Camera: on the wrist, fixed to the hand. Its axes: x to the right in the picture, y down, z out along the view.
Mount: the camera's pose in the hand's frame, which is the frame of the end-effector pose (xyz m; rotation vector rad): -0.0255 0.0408 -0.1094 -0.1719 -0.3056 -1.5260
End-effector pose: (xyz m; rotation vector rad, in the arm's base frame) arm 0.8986 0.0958 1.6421 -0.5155 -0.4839 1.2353
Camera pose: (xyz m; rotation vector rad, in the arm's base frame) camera 0.9274 0.0696 1.5291 0.0091 -0.9765 -0.2156
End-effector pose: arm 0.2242 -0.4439 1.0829 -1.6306 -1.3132 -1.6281
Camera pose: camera 0.2114 -0.5626 1.0893 0.5009 1.9112 1.4087
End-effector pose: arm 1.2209 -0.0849 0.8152 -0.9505 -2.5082 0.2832
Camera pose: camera 1.3129 -0.0679 0.8895 1.1305 -2.7524 -0.3054
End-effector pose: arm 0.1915 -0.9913 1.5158 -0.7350 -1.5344 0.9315
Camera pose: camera 0.3019 -0.9752 1.4729 0.5605 -1.8531 -0.2721
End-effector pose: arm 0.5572 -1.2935 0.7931 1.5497 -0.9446 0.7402
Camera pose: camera 0.5129 -1.1839 0.8108 1.7127 0.1542 -0.6520
